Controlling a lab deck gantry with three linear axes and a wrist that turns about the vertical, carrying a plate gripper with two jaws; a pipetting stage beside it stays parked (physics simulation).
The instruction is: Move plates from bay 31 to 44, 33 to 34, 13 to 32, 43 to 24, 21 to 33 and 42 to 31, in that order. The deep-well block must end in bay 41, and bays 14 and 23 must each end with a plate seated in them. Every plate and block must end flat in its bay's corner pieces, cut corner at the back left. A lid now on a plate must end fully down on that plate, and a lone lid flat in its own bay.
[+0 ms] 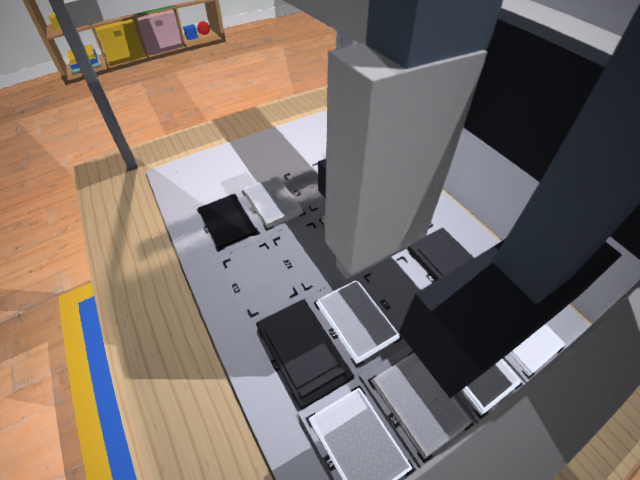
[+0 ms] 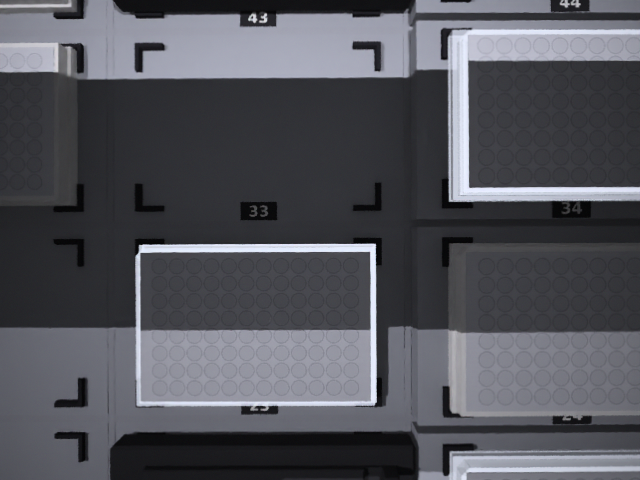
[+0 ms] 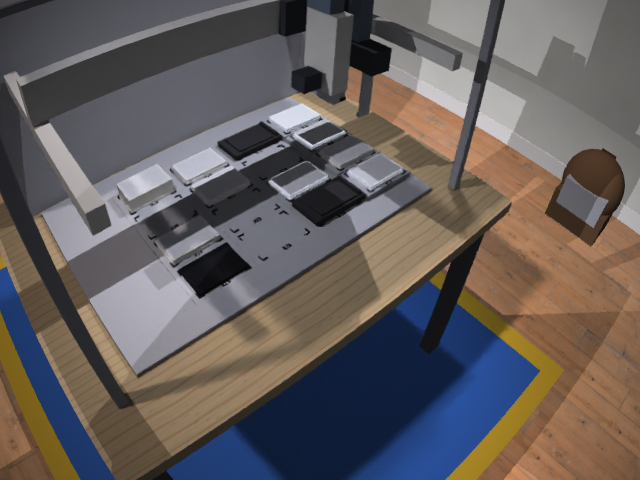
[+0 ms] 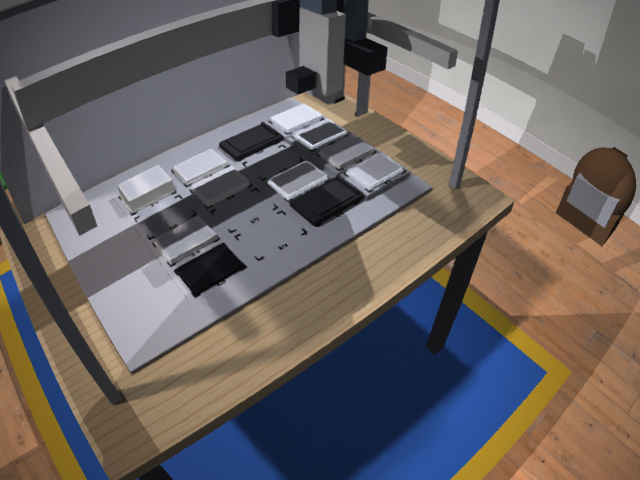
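My gripper (image 3: 362, 109) (image 4: 361, 109) hangs high at the back right. Its front jaw shows, with no plate at it; the jaws look open, the rear one hidden by the pipetting stage. Plates lie in bay 24 (image 1: 413, 397) (image 2: 542, 361), bay 34 (image 2: 542, 124) (image 3: 319, 134), bay 44 (image 1: 536, 347) (image 3: 293, 118), bay 14 (image 3: 376, 170), bay 23 (image 2: 256, 361), bay 32 (image 3: 220, 187), bay 42 (image 3: 199, 165) and bay 21 (image 1: 268, 204) (image 3: 188, 240). The white deep-well block (image 3: 146, 187) sits in bay 41. Bays 31 and 33 hold no plate.
Low black holders stand in bay 43 (image 1: 442, 253) (image 3: 249, 139) and bay 13 (image 1: 305, 351) (image 3: 328, 200); a flat black piece (image 1: 227, 222) (image 3: 214, 268) lies in bay 11. The grey pipetting stage (image 1: 382, 155) (image 3: 328, 56) stands beside the gripper.
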